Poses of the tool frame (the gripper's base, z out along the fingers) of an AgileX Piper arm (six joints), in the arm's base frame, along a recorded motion.
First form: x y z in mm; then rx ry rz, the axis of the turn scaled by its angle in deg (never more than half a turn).
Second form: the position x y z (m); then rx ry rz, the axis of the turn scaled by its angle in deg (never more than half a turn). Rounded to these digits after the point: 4 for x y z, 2 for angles.
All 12 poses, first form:
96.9 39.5 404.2 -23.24 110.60 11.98
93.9 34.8 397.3 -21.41 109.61 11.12
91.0 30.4 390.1 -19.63 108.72 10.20
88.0 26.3 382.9 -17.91 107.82 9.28
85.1 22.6 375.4 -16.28 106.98 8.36
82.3 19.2 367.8 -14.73 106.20 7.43
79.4 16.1 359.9 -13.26 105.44 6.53
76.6 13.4 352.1 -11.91 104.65 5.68
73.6 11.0 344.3 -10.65 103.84 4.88
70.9 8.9 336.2 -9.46 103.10 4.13
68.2 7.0 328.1 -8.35 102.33 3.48
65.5 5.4 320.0 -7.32 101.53 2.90
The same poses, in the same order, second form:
0.0969 0.0395 0.4042 -23.24 110.60 11.98
0.0939 0.0348 0.3973 -21.41 109.61 11.12
0.0910 0.0304 0.3901 -19.63 108.72 10.20
0.0880 0.0263 0.3829 -17.91 107.82 9.28
0.0851 0.0226 0.3754 -16.28 106.98 8.36
0.0823 0.0192 0.3678 -14.73 106.20 7.43
0.0794 0.0161 0.3599 -13.26 105.44 6.53
0.0766 0.0134 0.3521 -11.91 104.65 5.68
0.0736 0.0110 0.3443 -10.65 103.84 4.88
0.0709 0.0089 0.3362 -9.46 103.10 4.13
0.0682 0.0070 0.3281 -8.35 102.33 3.48
0.0655 0.0054 0.3200 -7.32 101.53 2.90

